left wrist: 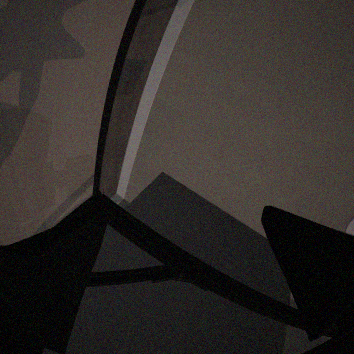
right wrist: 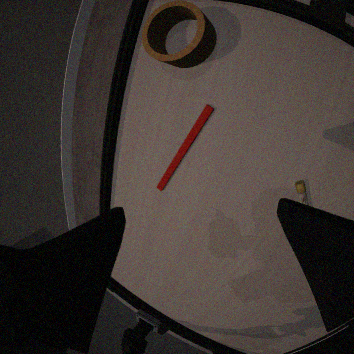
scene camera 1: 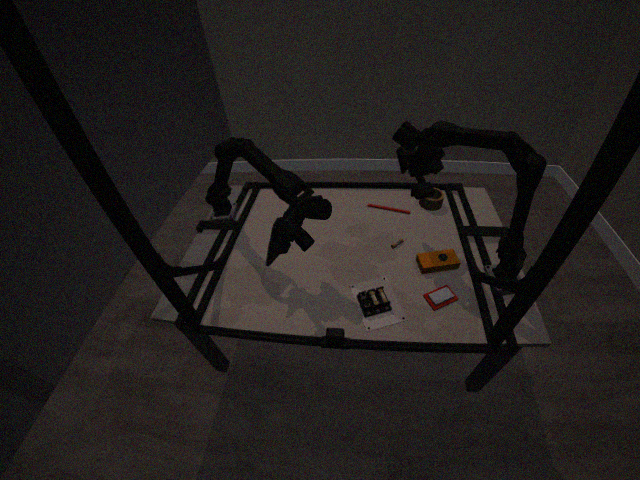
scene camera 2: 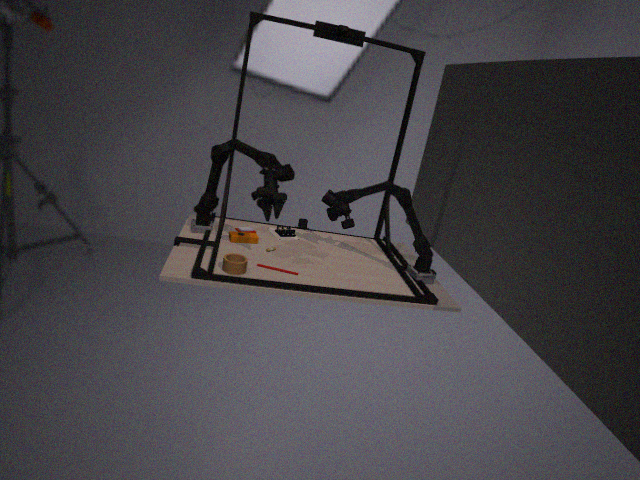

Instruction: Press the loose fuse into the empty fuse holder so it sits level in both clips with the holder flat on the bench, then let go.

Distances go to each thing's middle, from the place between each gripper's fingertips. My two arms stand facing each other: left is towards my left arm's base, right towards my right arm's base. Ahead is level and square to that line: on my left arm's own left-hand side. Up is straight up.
Right now the red stick [right wrist: 205, 113] is 8 cm ahead of my right hand, 7 cm to the left of it and 18 cm below it. The rest, counted from my right hand: tape roll [right wrist: 154, 31] (17 cm ahead, 9 cm to the right, 16 cm below).
Now: the red stick 530 mm ahead of my left hand, 220 mm to the right of it and 170 mm below it. Round my left hand: tape roll (620 mm ahead, 380 mm to the right, 150 mm below).
